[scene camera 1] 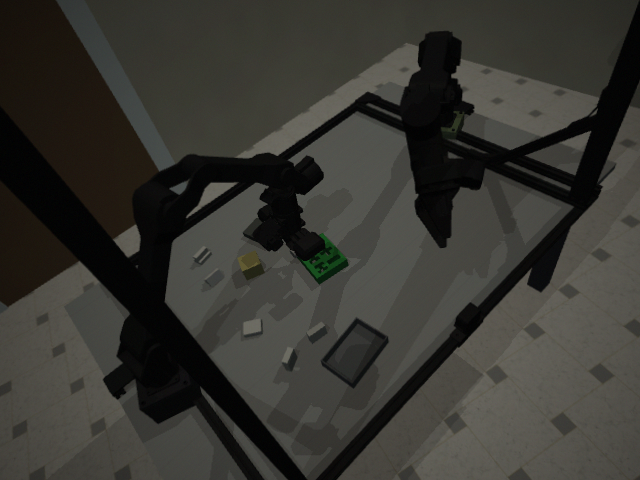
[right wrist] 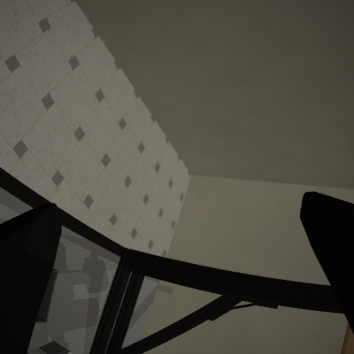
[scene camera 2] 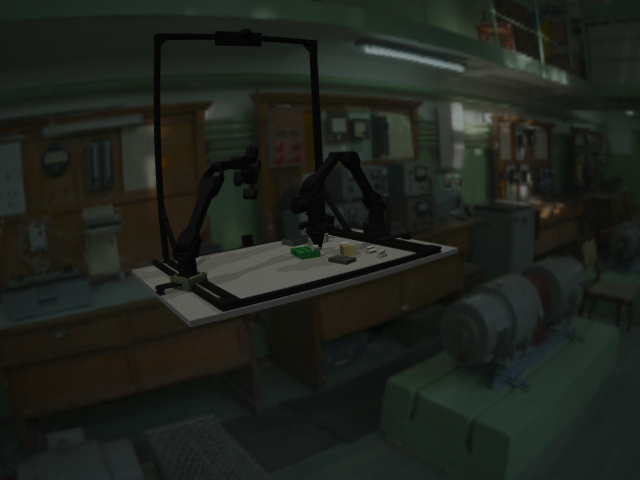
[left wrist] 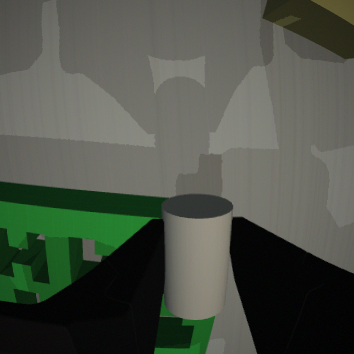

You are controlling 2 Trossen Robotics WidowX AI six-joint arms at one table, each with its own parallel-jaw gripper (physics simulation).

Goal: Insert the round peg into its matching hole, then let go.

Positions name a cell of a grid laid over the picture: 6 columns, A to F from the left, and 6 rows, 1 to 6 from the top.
Labels:
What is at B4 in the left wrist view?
A green hole board.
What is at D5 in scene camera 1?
A dark tray.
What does the yellow block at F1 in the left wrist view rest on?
The table.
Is the right gripper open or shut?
Open.

